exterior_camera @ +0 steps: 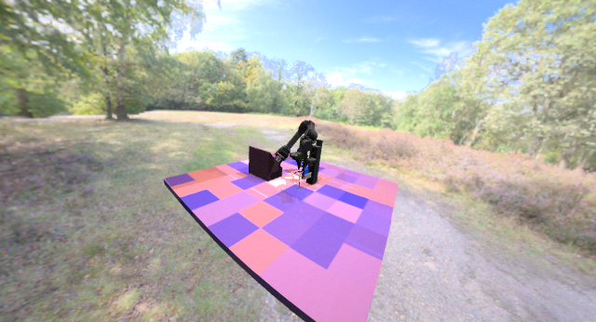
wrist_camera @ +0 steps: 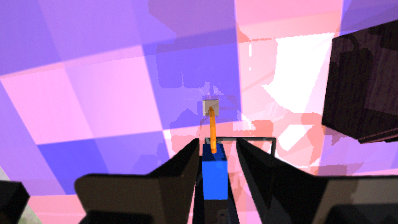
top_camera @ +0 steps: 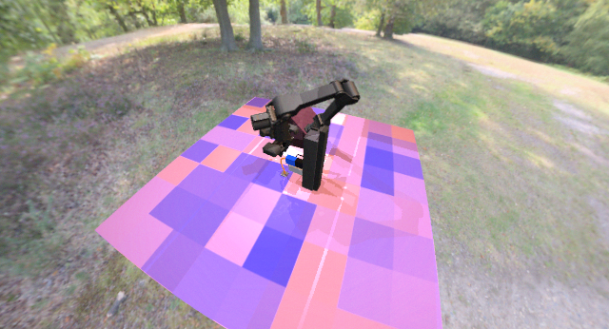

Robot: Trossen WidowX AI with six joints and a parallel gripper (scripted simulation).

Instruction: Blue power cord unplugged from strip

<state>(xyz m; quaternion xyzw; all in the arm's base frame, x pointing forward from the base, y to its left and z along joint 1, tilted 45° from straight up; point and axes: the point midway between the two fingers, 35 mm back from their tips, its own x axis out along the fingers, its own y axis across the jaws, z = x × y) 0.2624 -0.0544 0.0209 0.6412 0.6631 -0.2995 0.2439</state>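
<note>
Now: the blue plug 60 mm to the left of my gripper tip and 10 mm below it. Round my gripper tip: grey square (130 mm below).
</note>
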